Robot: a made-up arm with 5 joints.
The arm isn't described. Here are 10 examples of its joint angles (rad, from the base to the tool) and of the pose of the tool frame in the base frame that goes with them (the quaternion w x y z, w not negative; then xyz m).
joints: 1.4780 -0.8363 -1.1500 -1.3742 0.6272
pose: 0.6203 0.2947 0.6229 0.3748 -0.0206 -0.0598 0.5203
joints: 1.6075 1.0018 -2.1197 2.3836 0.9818
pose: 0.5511 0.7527 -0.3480 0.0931 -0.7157 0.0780 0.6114
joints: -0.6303 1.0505 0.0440 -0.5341 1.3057
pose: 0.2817 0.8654 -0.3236 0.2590 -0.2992 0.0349 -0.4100
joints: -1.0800 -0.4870 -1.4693 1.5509 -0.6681
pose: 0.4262 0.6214 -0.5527 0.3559 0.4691 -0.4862 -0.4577
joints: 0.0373 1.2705 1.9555 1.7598 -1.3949
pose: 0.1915 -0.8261 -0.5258 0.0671 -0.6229 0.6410 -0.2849
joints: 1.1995 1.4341 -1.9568 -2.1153 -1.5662
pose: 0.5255 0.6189 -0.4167 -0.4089 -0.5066 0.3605 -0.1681
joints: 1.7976 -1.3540 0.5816 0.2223 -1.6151
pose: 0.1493 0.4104 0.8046 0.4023 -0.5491 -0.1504 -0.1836
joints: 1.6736 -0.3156 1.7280 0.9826 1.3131
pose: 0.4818 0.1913 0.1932 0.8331 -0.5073 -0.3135 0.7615
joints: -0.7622 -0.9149 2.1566 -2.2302 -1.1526
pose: 0.2682 0.1133 -0.1858 0.9385 0.4282 -0.0006 0.1625
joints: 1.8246 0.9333 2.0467 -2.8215 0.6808
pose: 0.3673 0.7963 0.4775 0.0557 0.0418 -0.0505 0.5265
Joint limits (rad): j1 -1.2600..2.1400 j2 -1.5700..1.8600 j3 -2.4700..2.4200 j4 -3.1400..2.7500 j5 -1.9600..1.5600
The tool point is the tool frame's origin. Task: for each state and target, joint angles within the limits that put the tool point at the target. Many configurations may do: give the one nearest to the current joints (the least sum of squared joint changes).
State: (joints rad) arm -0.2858 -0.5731 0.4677 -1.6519 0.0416
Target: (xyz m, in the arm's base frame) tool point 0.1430 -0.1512 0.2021
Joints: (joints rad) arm -0.5881 -0.6774 0.2886 -1.2438 0.0143
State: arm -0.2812 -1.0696 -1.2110 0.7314 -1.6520
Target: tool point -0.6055 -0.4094 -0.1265
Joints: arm 0.2997 -0.2573 -1.3849 1.0592 -1.3327
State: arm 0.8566 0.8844 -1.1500 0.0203 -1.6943
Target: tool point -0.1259 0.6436 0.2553
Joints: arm 0.9480 1.4344 -1.1373 -0.6393 -1.6904
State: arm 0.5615 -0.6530 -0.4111 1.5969 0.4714
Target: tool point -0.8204 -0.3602 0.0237
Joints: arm 0.8859 -0.5521 -0.3142 1.6549 0.4798
